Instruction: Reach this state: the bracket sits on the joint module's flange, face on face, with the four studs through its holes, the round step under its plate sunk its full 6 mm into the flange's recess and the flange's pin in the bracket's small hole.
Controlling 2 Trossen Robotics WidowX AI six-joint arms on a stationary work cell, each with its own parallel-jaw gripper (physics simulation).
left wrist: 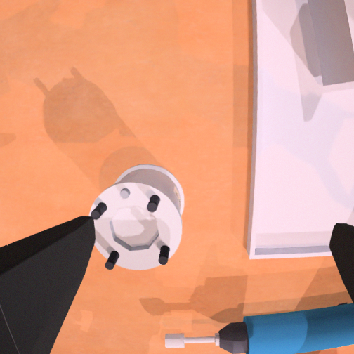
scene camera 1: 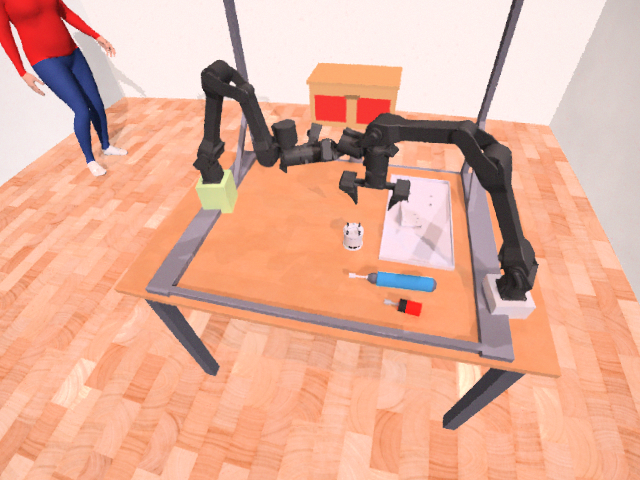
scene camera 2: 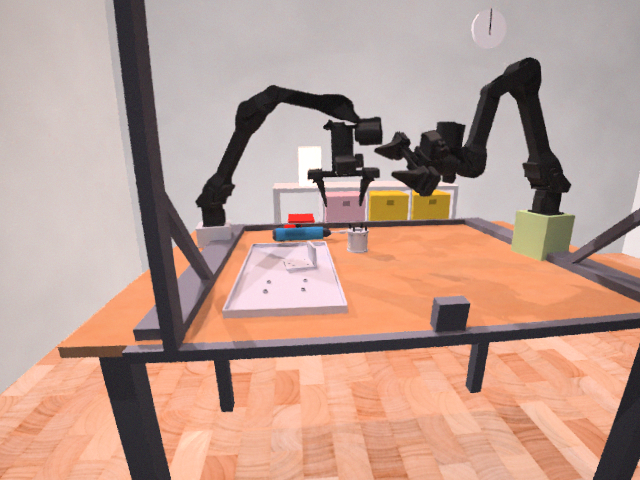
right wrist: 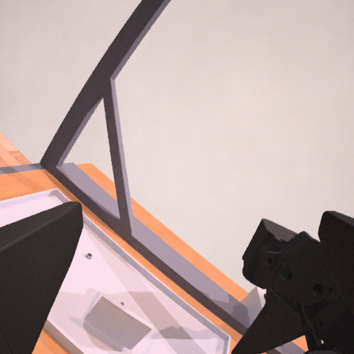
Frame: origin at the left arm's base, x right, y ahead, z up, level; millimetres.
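Seen in the pictures: left gripper, fingertip midpoint: [scene camera 1: 372,206] [scene camera 2: 343,206]; right gripper, fingertip midpoint: [scene camera 2: 383,161]; left arm's base, link origin: [scene camera 1: 510,290] [scene camera 2: 213,224]; right arm's base, link origin: [scene camera 1: 213,178] [scene camera 2: 545,212].
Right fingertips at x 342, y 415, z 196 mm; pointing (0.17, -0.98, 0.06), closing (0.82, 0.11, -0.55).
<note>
Pixels of each thing's top centre, then the offset from my right fingertips to it. "spot": a spot on its surface instead.
- white joint module, top centre: [scene camera 2: 357,225] [scene camera 1: 353,226] dx -144, dy -6, dz -181 mm
- white tray, top centre: [scene camera 2: 287,266] [scene camera 1: 418,214] dx -15, dy -226, dz -239 mm
- blue driver, surface spot: [scene camera 1: 405,281] spot: dx -309, dy -149, dz -217 mm
The white joint module [scene camera 1: 353,238] [scene camera 2: 357,241] [left wrist: 171,220] stands upright on the table, flange up. Several black studs, a round recess and a small pale pin [left wrist: 125,193] show on it in the left wrist view. The L-shaped bracket [scene camera 1: 412,220] [scene camera 2: 312,255] [left wrist: 332,40] [right wrist: 117,322] lies in the tray, holed plate down, other plate upright; the left wrist view cuts it off. My left gripper [scene camera 1: 372,205] [scene camera 2: 343,205] [left wrist: 215,233] is open and empty, pointing down above the module and the tray's near side. My right gripper [scene camera 2: 384,162] [right wrist: 204,219] is open, raised and tilted sideways.
The white tray [scene camera 1: 416,266] [scene camera 2: 284,311] [left wrist: 252,150] also holds several small nuts [scene camera 2: 268,281] [right wrist: 89,256]. A blue driver [scene camera 1: 405,281] [scene camera 2: 299,233] [left wrist: 300,327] and a red driver [scene camera 1: 412,307] [scene camera 2: 300,218] lie nearby. The right gripper is close to the left arm's wrist. Grey frame bars edge the table.
</note>
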